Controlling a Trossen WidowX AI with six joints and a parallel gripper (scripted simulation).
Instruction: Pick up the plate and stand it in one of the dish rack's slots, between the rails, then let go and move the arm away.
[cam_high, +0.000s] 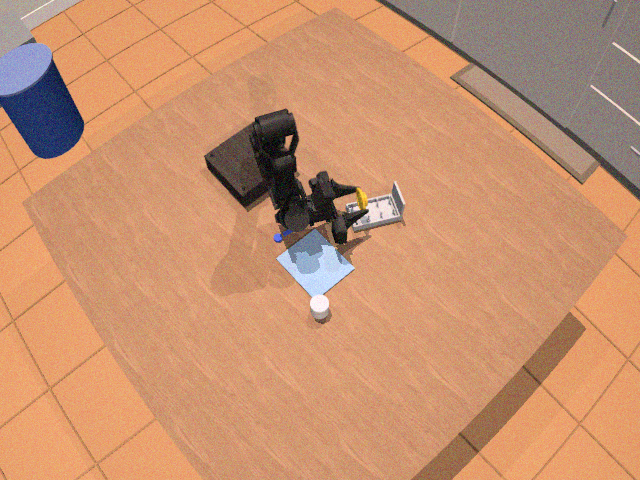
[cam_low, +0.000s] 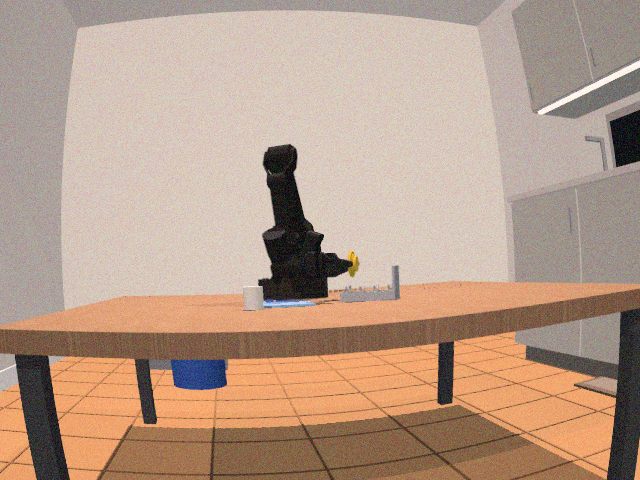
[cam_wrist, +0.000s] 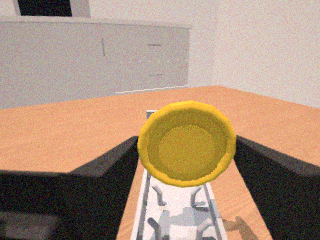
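Right now the grey dish rack is 70 mm below my gripper tip, 30 mm to the left of it and 10 mm ahead of it. The rest, counted from my gripper tip: blue spoon 190 mm to the right, 90 mm below, 90 mm behind; light blue mat 180 mm to the right, 90 mm below, 30 mm ahead; yellow plate 10 mm to the right.
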